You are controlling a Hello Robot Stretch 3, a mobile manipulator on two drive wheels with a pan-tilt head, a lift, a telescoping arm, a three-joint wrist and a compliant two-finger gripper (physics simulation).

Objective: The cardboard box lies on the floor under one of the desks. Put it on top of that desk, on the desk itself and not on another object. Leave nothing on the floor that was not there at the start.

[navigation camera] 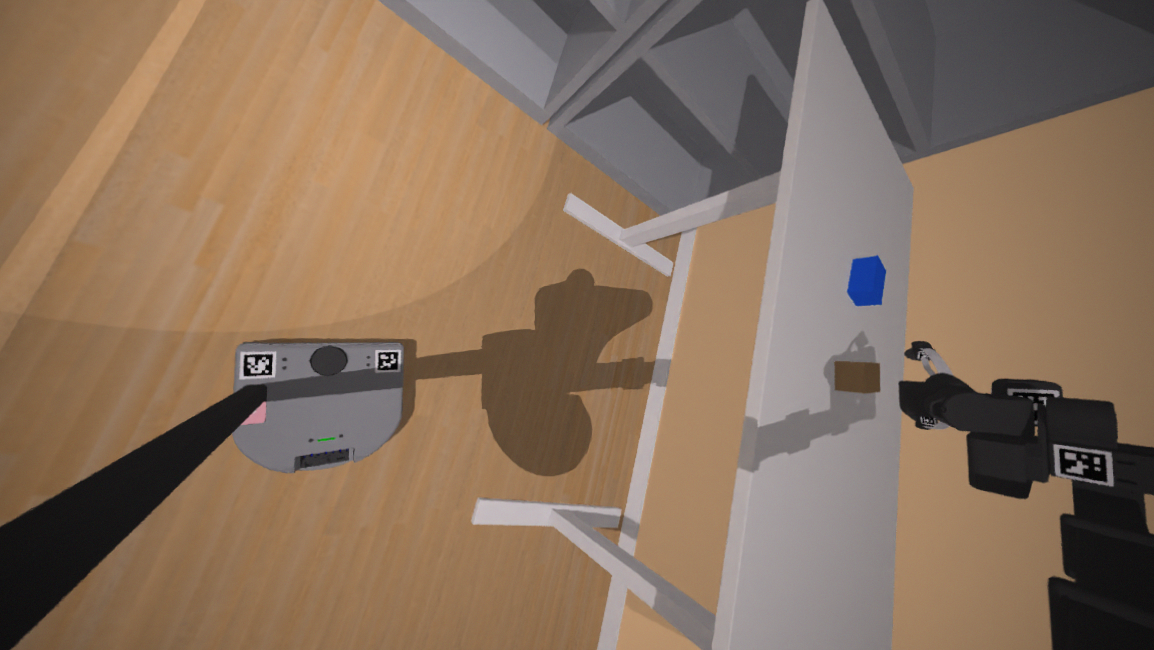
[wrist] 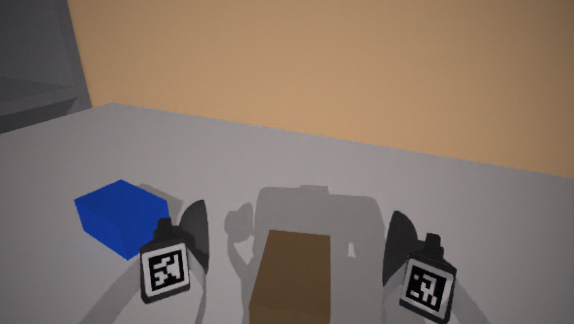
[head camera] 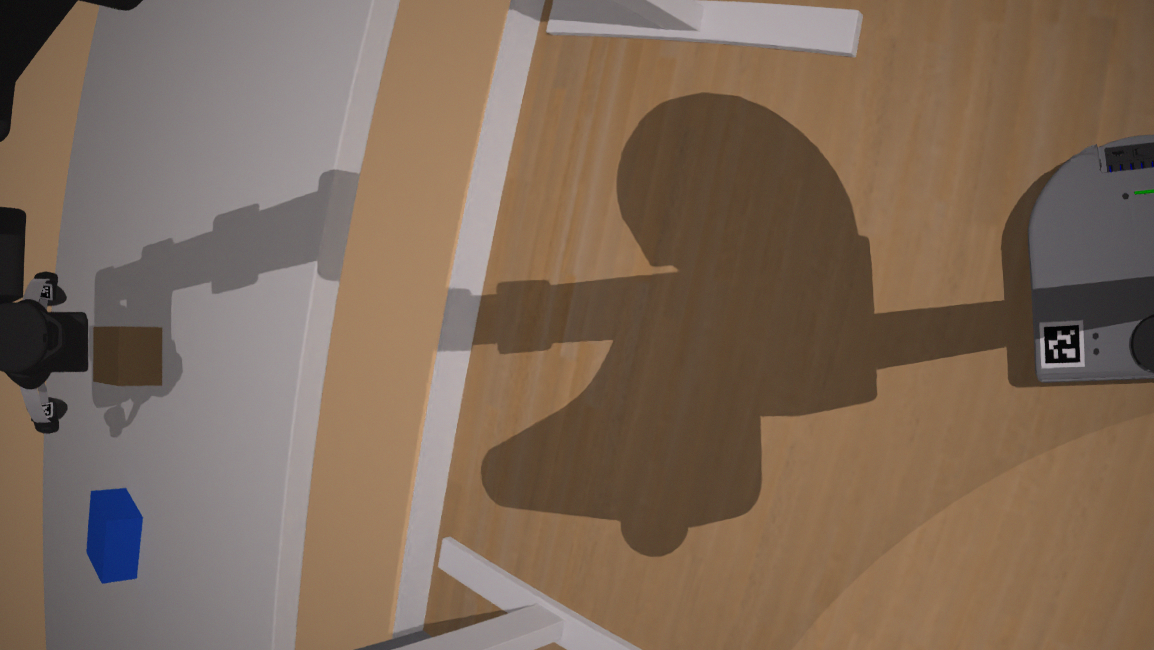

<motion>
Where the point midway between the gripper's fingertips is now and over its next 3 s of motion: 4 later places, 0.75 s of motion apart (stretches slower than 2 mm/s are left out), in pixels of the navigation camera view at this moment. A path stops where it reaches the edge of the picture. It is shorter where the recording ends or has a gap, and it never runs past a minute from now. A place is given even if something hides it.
The gripper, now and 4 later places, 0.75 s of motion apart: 919, 383; 913, 385; 896, 389; 874, 396; 846, 404
</motion>
